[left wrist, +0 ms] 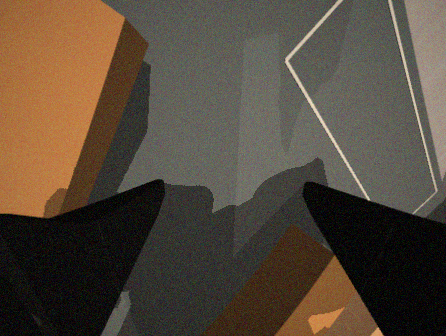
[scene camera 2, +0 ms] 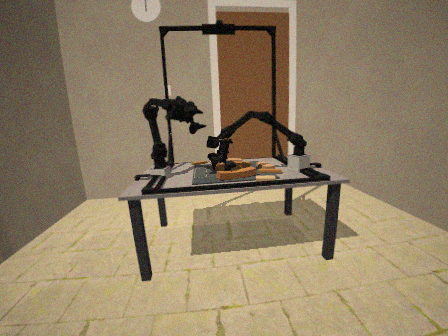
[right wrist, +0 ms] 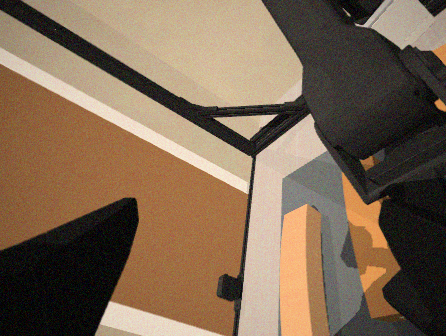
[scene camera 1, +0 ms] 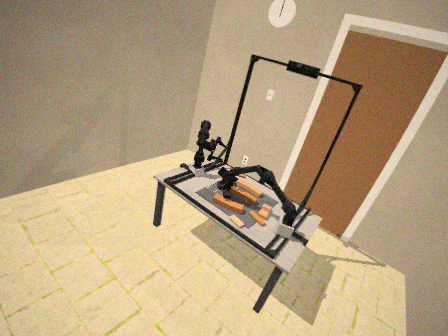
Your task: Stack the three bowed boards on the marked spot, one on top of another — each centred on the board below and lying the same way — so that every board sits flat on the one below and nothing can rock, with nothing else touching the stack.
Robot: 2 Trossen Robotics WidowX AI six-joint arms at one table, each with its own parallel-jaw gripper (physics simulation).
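Seen in the pictures: left gripper, fingertip midpoint: (left wrist: 234, 187); right gripper, fingertip midpoint: (scene camera 2: 204, 119) (right wrist: 257, 210) (scene camera 1: 224, 153); left arm's base, link origin: (scene camera 2: 298, 154) (right wrist: 368, 7) (scene camera 1: 287, 222); right arm's base, link origin: (scene camera 2: 160, 167) (scene camera 1: 197, 166).
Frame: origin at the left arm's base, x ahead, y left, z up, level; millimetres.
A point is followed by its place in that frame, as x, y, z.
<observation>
Three orange bowed boards lie side by side on the grey mat (scene camera 1: 205, 192) @(630, -131, -94) (scene camera 2: 202, 177) @(604, -180, -94): a front one (scene camera 1: 228, 203) @(425, -49, -57) (scene camera 2: 236, 173) @(447, -39, -63), a middle one (scene camera 1: 243, 195) @(348, -218, -52) and a back one (scene camera 1: 249, 187) @(328, -367, -51). My left gripper (scene camera 1: 225, 191) @(494, -176, -81) (scene camera 2: 219, 165) @(494, -176, -81) (left wrist: 234, 187) @(494, -176, -81) is open and empty, low over the mat at the boards' left ends. In the left wrist view one board (left wrist: 85, 93) @(518, -103, -51) lies left of the fingers and another board's end (left wrist: 288, 293) @(436, -242, -58) lies below, between them. The white outline of the marked spot (left wrist: 322, 115) @(562, -224, -94) is at the right and holds nothing. My right gripper (scene camera 1: 219, 141) (scene camera 2: 197, 121) @(568, -179, 248) is open and empty, raised high at the left.
Several small wooden blocks (scene camera 1: 237, 221) @(317, 78, -80) (scene camera 1: 257, 218) @(193, -34, -79) (scene camera 1: 265, 211) @(151, -137, -67) (scene camera 2: 269, 171) @(212, -35, -86) lie right of the boards, and one thin piece (scene camera 2: 200, 163) @(467, -581, -94) lies at the back left. A black frame (scene camera 1: 243, 100) @(636, -741, 554) (scene camera 2: 164, 93) @(661, -729, 459) rises behind the table. The right wrist view shows one board (right wrist: 300, 267) @(342, -382, -48) and the left arm (right wrist: 345, 83) @(461, -128, 193).
</observation>
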